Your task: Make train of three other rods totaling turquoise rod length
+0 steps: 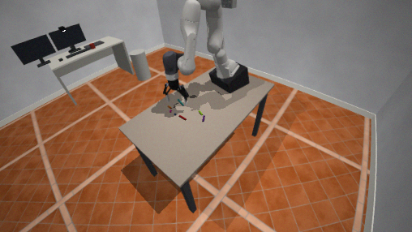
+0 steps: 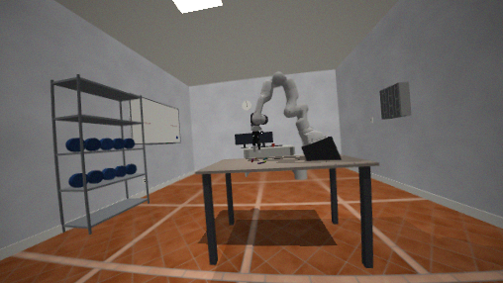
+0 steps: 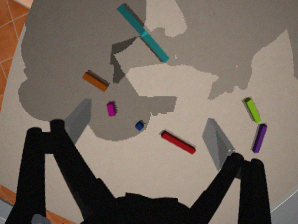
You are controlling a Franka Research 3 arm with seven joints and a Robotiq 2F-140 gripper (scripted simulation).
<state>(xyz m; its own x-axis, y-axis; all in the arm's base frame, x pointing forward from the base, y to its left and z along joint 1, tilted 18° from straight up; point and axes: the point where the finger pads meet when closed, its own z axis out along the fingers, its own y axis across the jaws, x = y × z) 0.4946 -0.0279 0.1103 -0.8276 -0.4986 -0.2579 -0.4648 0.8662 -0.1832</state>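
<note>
Right now my hand is 5 cm short of the small blue rod, 2 cm to the right of it and 8 cm above it. Round my hand: orange rod 3 cm ahead, 8 cm to the right, 8 cm below; then magenta rod 6 cm ahead, 4 cm to the right, 8 cm below; then turquoise rod 7 cm behind, 7 cm to the right, 8 cm below.
</note>
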